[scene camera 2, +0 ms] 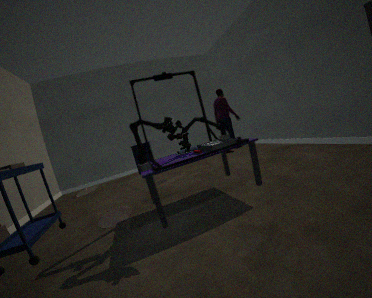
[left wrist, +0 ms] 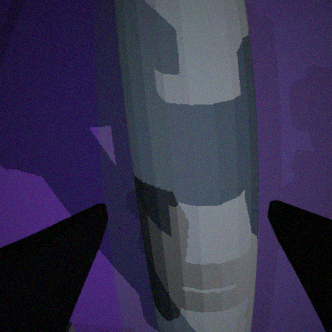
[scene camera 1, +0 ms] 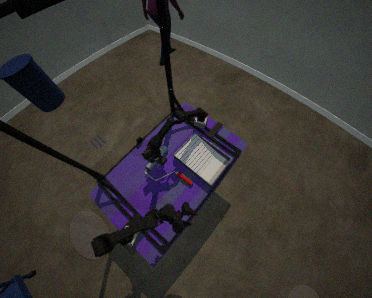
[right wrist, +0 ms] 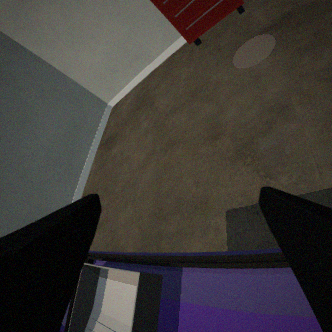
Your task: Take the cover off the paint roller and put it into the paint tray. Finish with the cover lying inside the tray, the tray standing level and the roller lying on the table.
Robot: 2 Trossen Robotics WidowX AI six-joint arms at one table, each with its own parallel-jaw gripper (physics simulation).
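Places are measured from the left arm's base along level axes (x ahead, y left, z up), in metres.
Where they show: left gripper, fingertip midpoint: [scene camera 2: 186,151] [left wrist: 187,210] [scene camera 1: 156,159]; right gripper, fingertip midpoint: [scene camera 2: 182,132] [scene camera 1: 194,219] [right wrist: 179,198]; left arm's base, origin of the base link: [scene camera 2: 224,134] [scene camera 1: 201,118]; right arm's base, origin of the base link: [scene camera 2: 143,163].
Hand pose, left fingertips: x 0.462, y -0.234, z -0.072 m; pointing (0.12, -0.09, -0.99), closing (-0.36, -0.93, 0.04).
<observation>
Things, the pixels of their centre, and the offset from my left fingertips. "spot": a spot on its surface instead. Level surfaces: height alone.
- grey-white cover, body centre: [left wrist: 198,238] [scene camera 1: 157,157] dx -0.012, dy +0.000, dz +0.011 m
- roller's wire frame, surface spot: [scene camera 1: 160,178] spot: dx +0.138, dy +0.094, dz +0.009 m
- roller's red handle, surface spot: [scene camera 1: 184,179] [scene camera 2: 196,150] spot: dx +0.083, dy +0.273, dz +0.016 m
- paint tray, body centre: [scene camera 1: 202,158] [scene camera 2: 215,144] dx -0.130, dy +0.350, dz +0.016 m
- purple table, its level: dz -0.016 m
The grey-white cover [scene camera 1: 150,166] [left wrist: 200,150] lies on the table beneath the left gripper, at the end of the roller's wire frame [scene camera 1: 160,177]; the arm partly hides it. In the left wrist view it runs lengthwise between the fingertips. The roller's red handle [scene camera 1: 184,179] [scene camera 2: 197,151] lies beside the tray. The paint tray [scene camera 1: 216,169] [scene camera 2: 220,145] [right wrist: 119,302] stands level, right of the roller in scene camera 1. My left gripper [scene camera 1: 156,160] [left wrist: 187,210] is open, low around the cover. My right gripper [scene camera 1: 192,215] [right wrist: 179,198] is open and empty, above the table's front edge.
The purple table [scene camera 1: 125,172] carries dark gantry posts [scene camera 1: 168,75] and rails. A blue barrel [scene camera 1: 34,85] and a person [scene camera 1: 162,30] [scene camera 2: 223,111] stand beyond the table. A blue cart [scene camera 2: 30,235] stands left in scene camera 2. A red cabinet [right wrist: 200,12] shows in the right wrist view.
</observation>
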